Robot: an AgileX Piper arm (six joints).
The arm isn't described. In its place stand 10 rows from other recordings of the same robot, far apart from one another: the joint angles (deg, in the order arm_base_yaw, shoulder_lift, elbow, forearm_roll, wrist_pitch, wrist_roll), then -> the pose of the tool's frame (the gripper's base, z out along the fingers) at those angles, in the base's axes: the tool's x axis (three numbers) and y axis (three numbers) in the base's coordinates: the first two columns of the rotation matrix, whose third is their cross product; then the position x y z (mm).
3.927, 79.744, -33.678, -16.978, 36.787, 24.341 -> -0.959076, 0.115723, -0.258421, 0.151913, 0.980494, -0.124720, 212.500, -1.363, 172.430
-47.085, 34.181, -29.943, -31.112, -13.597, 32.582 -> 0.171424, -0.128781, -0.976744, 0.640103, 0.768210, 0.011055, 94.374, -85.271, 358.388
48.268, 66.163, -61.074, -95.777, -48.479, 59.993 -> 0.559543, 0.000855, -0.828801, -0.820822, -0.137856, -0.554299, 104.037, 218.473, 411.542
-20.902, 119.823, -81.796, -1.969, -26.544, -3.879 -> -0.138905, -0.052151, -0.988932, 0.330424, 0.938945, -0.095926, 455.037, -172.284, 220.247
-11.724, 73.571, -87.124, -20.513, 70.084, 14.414 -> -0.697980, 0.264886, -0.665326, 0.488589, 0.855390, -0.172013, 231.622, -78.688, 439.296
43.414, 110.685, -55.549, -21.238, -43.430, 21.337 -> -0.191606, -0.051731, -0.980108, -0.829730, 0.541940, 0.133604, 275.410, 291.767, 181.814
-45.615, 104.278, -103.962, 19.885, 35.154, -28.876 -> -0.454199, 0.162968, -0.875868, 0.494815, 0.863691, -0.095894, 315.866, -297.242, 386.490
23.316, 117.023, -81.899, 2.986, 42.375, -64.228 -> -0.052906, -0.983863, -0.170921, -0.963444, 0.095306, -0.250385, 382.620, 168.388, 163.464
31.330, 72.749, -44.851, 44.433, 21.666, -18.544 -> -0.761219, -0.007107, -0.648456, -0.401523, 0.790382, 0.462683, 210.917, 155.926, 271.812
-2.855, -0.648, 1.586, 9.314, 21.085, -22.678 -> -0.278244, -0.227558, -0.933165, -0.075395, 0.973707, -0.214964, 52.924, 2.666, 171.880
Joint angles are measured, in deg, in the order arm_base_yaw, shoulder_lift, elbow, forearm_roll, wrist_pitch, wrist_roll. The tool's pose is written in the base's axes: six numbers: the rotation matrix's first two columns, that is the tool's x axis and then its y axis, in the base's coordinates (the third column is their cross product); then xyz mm. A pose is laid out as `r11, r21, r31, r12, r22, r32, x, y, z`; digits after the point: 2 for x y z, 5 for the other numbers.
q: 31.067 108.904 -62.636 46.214 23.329 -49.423
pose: -0.66047, -0.50808, -0.55284, -0.69309, 0.69574, 0.18863, 309.79, 217.01, 154.92
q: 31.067 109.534 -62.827 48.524 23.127 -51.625
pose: -0.65898, -0.50380, -0.55852, -0.69487, 0.69201, 0.19564, 311.13, 218.70, 152.45
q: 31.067 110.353 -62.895 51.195 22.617 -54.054
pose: -0.65995, -0.49689, -0.56354, -0.69338, 0.69163, 0.20217, 312.64, 220.19, 148.39
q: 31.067 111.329 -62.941 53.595 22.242 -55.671
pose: -0.67015, -0.48545, -0.56146, -0.68461, 0.69651, 0.21492, 313.90, 221.48, 143.01
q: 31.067 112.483 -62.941 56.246 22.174 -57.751
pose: -0.67993, -0.47860, -0.55555, -0.67878, 0.69740, 0.22996, 314.59, 222.86, 136.23
